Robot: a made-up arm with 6 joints.
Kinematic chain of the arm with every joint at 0, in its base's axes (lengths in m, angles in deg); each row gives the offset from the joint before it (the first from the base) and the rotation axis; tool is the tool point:
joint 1: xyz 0 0 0.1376 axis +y
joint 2: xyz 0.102 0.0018 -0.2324 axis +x
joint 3: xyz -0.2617 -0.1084 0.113 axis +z
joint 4: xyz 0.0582 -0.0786 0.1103 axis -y
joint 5: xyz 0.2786 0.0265 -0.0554 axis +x
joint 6: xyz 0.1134 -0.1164 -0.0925 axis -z
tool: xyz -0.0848 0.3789 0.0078
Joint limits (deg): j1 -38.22..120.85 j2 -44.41..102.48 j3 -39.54..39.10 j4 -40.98..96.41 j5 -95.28..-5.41 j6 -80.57..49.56
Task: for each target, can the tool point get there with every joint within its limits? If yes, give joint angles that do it. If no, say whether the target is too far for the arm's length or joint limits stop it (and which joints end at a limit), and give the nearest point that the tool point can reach.
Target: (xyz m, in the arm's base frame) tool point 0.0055 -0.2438 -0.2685
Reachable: yes | joints -4.26 67.36 -16.21 48.31 -46.93 -57.27
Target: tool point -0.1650 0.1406 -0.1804
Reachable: yes | joints 79.83 48.98 10.69 -5.91 -33.65 20.80
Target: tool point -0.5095 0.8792 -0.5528
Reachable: no: joint limits stop it (at a limit: joint 2, joint 3, joint 5, joint 6) | nearest point -0.3722 0.4517 -0.3668 | short by 0.486 m
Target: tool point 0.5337 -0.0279 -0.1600
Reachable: yes | joints -18.39 36.47 -0.84 -8.50 -66.32 39.14
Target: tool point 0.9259 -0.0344 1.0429
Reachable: no: joint limits stop it (at a limit: joint 3, joint 4, joint 5, joint 6) | nearest point 0.5147 -0.0208 0.6409 | short by 0.575 m
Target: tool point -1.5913 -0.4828 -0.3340
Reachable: no: too far | nearest point -0.9662 -0.3676 -0.1487 | short by 0.662 m
